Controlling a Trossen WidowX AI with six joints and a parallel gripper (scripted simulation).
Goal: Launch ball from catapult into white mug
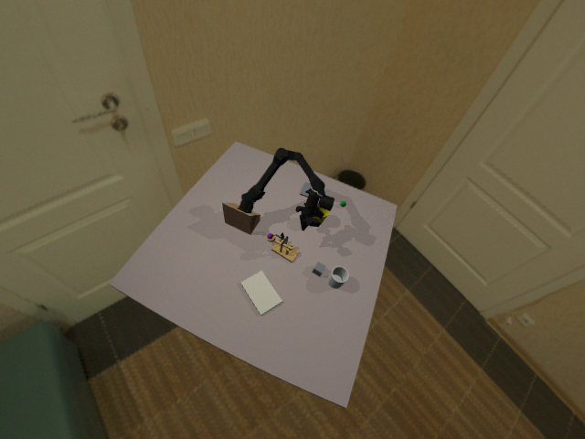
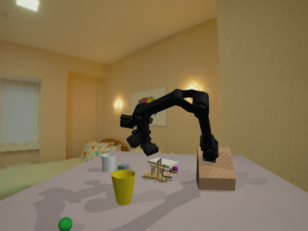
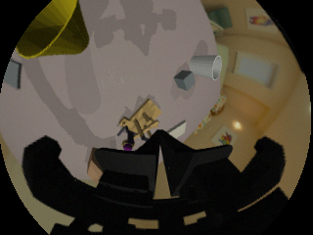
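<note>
Right now my gripper tip is 15 cm past the purple ball, 8 cm to the left of it and 10 cm above it. From my gripper tip the other things lie so: yellow cup: 1 cm ahead, 21 cm to the left, 13 cm below; wooden catapult: 8 cm behind, 6 cm to the right, 11 cm below; small grey cube: 17 cm ahead, 8 cm to the right, 13 cm below.
</note>
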